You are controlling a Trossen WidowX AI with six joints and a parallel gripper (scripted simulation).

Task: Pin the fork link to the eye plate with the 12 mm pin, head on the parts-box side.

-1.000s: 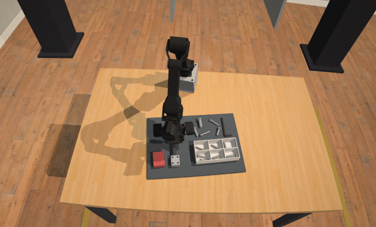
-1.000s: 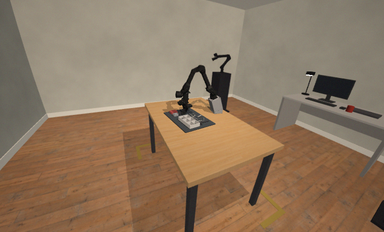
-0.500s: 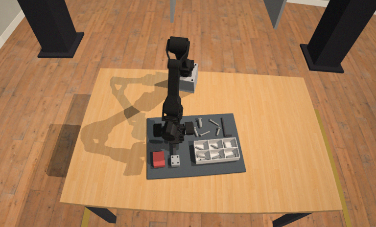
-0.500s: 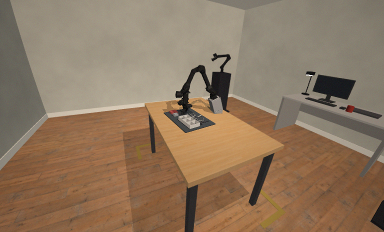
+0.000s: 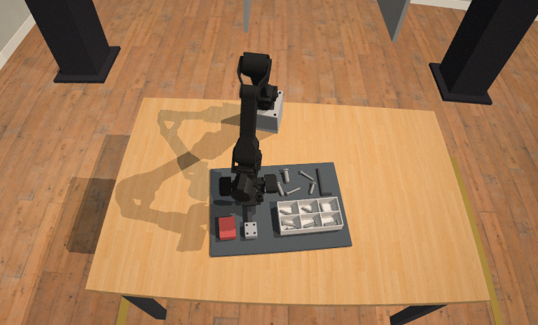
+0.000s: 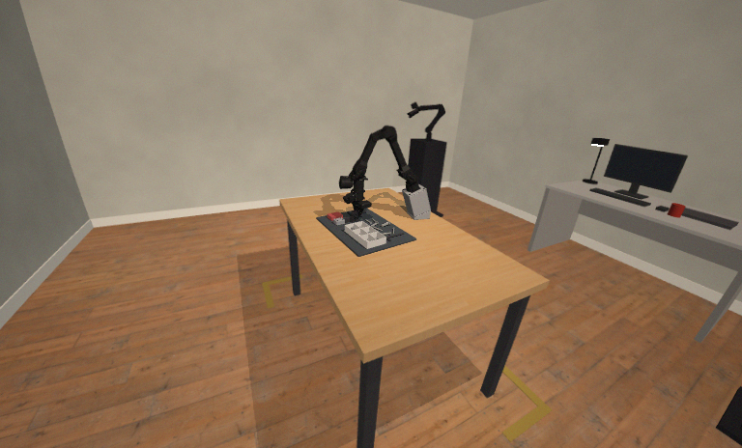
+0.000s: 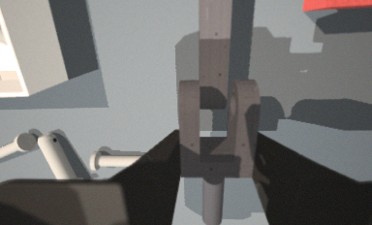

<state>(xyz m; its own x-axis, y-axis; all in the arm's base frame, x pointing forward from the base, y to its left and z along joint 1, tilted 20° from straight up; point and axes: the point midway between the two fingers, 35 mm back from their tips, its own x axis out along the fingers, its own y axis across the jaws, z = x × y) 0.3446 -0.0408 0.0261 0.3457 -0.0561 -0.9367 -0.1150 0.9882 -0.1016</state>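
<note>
Right now my hand is 4 cm short of the dark eye plate bar and 5 cm above it. Also, from my hand: pale pin (5 cm behind, 11 cm to the left, 6 cm below); then light grey block (11 cm ahead, 1 cm to the left, 5 cm below); then red block (11 cm ahead, 6 cm to the right, 5 cm below).
</note>
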